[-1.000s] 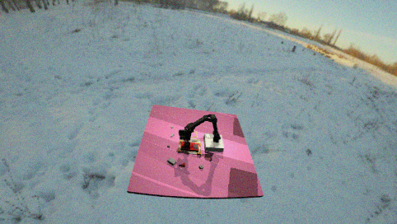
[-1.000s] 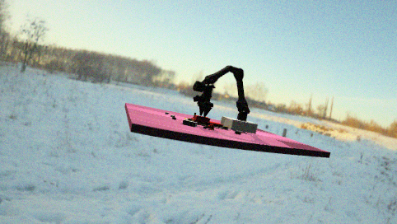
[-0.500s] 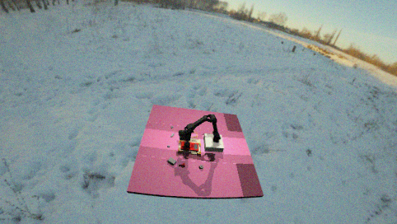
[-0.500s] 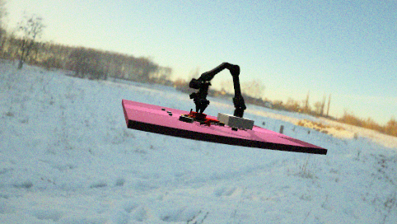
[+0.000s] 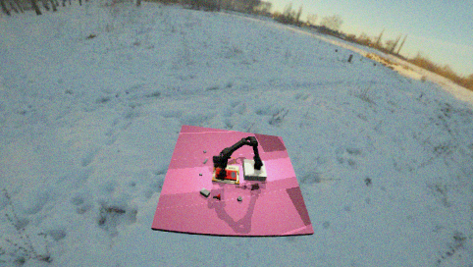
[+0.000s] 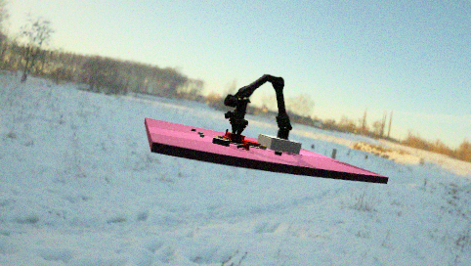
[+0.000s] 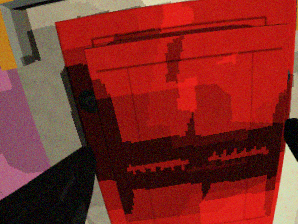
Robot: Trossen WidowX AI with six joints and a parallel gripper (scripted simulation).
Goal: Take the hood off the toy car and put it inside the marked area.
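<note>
The red hood lies right at my gripper tip. The rest, counted from my gripper tip: grey wheel 24 cm to the left, 19 cm behind, 3 cm below.
</note>
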